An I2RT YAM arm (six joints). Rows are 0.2 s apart.
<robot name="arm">
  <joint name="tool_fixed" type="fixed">
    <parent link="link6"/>
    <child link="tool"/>
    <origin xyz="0 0 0" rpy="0 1.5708 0"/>
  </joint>
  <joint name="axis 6" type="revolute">
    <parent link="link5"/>
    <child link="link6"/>
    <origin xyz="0.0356 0 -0.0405" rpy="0 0 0"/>
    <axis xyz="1 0 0"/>
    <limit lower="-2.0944" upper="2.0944"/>
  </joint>
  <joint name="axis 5" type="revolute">
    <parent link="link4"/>
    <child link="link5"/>
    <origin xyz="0.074 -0.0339 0.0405" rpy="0 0 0"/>
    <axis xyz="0 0 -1"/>
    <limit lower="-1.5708" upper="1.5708"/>
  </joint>
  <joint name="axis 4" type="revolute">
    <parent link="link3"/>
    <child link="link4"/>
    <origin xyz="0.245 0.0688 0.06" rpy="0 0 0"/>
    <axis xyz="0 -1 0"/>
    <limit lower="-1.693" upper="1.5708"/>
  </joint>
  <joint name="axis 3" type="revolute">
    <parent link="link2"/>
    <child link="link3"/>
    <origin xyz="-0.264 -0.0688 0" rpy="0 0 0"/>
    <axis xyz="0 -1 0"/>
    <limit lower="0" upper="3.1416"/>
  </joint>
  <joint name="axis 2" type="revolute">
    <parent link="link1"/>
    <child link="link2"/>
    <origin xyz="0.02 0.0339 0.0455" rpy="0 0 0"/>
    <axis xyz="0 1 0"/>
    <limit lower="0" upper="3.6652"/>
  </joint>
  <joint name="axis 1" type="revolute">
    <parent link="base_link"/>
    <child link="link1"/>
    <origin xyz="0 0 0.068" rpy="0 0 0"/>
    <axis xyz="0 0 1"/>
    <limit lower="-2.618" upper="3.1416"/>
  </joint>
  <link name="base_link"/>
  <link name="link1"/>
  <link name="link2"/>
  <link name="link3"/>
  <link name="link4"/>
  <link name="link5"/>
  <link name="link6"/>
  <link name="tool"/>
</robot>
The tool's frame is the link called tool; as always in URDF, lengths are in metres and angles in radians.
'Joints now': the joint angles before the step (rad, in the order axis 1, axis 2, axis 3, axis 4, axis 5, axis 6). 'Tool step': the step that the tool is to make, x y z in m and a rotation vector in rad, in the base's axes. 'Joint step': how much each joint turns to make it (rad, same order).
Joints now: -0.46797, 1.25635, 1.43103, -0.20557, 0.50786, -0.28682
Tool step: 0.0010, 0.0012, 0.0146, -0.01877, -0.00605, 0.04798
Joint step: 0.00008, 0.01832, 0.06592, -0.02585, -0.04761, -0.01692
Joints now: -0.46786, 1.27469, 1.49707, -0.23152, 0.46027, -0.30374
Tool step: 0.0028, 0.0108, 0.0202, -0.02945, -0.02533, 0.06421
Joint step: 0.03682, 0.01818, 0.08255, -0.02150, -0.02759, -0.01683
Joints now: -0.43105, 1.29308, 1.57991, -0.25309, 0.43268, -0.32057
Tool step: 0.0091, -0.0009, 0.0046, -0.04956, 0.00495, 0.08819
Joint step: 0.00001, 0.02769, 0.02330, 0.03800, -0.09046, -0.04597
